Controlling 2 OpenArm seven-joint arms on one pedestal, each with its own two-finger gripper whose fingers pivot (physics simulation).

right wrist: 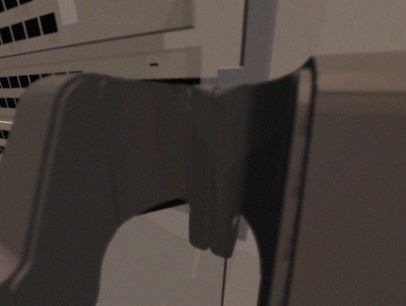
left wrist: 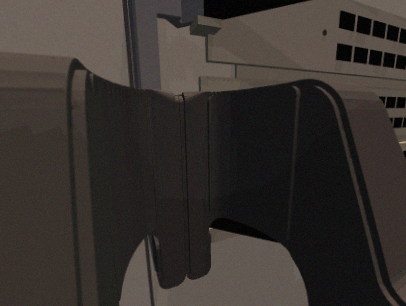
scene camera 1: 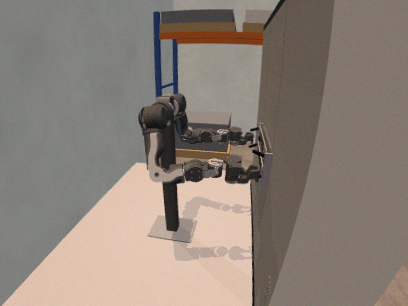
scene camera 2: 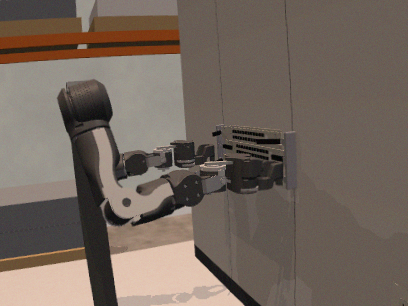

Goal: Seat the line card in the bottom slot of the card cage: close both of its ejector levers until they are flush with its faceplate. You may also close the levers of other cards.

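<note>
The card cage (scene camera 1: 267, 167) (scene camera 2: 290, 160) is set in the cabinet front. It holds stacked line cards with vented faceplates. Black ejector levers stick out at an upper card's left end (scene camera 2: 216, 133) and at the middle card's right end (scene camera 2: 277, 158). The bottom card and its levers are mostly hidden behind my grippers. My left gripper (scene camera 1: 252, 138) (scene camera 2: 212, 151) (left wrist: 185, 185) is shut and empty, at the cage's left end in scene camera 2. My right gripper (scene camera 1: 259, 173) (scene camera 2: 280, 172) (right wrist: 212, 170) is shut and empty, low at the cage's right end. Contact is unclear.
The tall grey cabinet (scene camera 1: 295, 125) (scene camera 2: 345, 100) surrounds the cage. An upper card's faceplate (left wrist: 270, 40) (right wrist: 125, 20) shows above the fingers in both wrist views. A blue and orange storage rack (scene camera 1: 157, 55) stands in the background with boxes. The robot's pedestal (scene camera 1: 171, 207) stands on a floor plate.
</note>
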